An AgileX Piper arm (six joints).
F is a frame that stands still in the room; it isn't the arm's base.
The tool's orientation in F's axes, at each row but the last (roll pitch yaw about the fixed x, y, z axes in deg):
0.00, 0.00, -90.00
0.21, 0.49, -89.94
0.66, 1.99, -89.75
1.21, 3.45, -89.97
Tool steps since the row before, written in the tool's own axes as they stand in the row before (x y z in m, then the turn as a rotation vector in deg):
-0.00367, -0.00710, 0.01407, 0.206, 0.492, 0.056
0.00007, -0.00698, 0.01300, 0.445, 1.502, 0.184
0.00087, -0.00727, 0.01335, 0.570, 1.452, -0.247
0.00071, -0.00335, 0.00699, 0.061, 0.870, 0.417
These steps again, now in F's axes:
-0.00710, 0.00367, 0.01407, 0.492, -0.206, 0.056
-0.00703, -0.00019, 0.01297, 1.502, -0.445, 0.186
-0.00742, -0.00136, 0.01323, 1.457, -0.555, -0.250
-0.00350, -0.00113, 0.00686, 0.861, -0.087, 0.431

